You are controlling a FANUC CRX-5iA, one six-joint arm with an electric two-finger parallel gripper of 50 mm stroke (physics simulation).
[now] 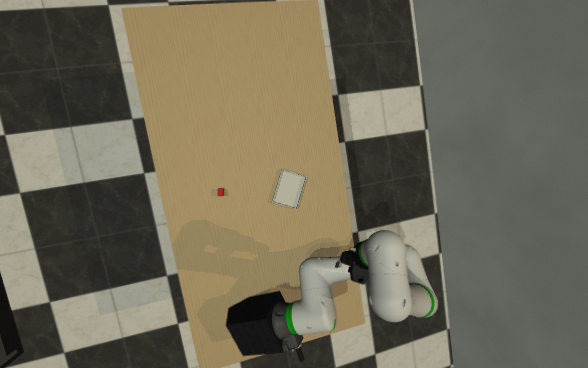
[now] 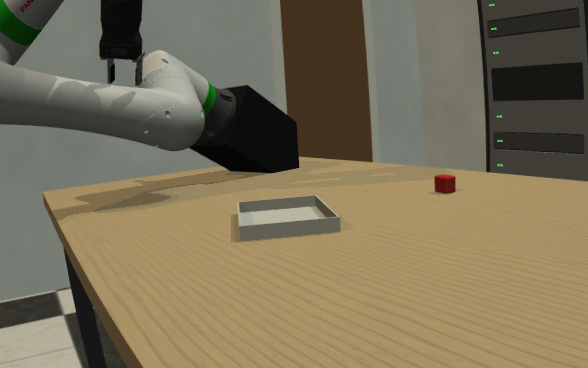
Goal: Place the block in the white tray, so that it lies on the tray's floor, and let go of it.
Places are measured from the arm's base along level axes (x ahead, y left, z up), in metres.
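Pixels of known places: gripper, fingertip midpoint: (image 1: 342, 267) (image 2: 124, 82); arm's base, origin of the base link: (image 1: 281, 319) (image 2: 215, 116).
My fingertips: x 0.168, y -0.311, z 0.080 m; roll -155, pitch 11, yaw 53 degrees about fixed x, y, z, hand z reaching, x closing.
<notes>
For each thing: its top centre in the pictures, then the offset to it from my fingertips. Level surfaces: height alone.
- small red block, middle of its top: (image 2: 444, 175) (image 1: 220, 192) dx +0.441, dy +0.403, dz -0.214 m
- wooden table, its level: dz -0.244 m
- white tray, middle of its top: (image 2: 282, 208) (image 1: 289, 189) dx +0.355, dy +0.087, dz -0.224 m
A small red block (image 1: 220, 192) (image 2: 444, 183) lies on the wooden table (image 1: 230, 91) (image 2: 292, 299), well to one side of the white tray (image 1: 289, 190) (image 2: 289, 229). The tray is shallow, rectangular and empty. My gripper (image 1: 234, 323) (image 2: 281, 146) sits in a large black housing at the end of the white arm. It hangs above the table's near end by the robot base, far from both block and tray. It is open and holds nothing; the housing hides its fingers.
The white arm with green rings (image 1: 391, 274) (image 2: 165, 109) folds back over the table's corner. A chequered floor (image 1: 387, 109) surrounds the table. A brown door panel (image 2: 325, 80) stands behind the table.
</notes>
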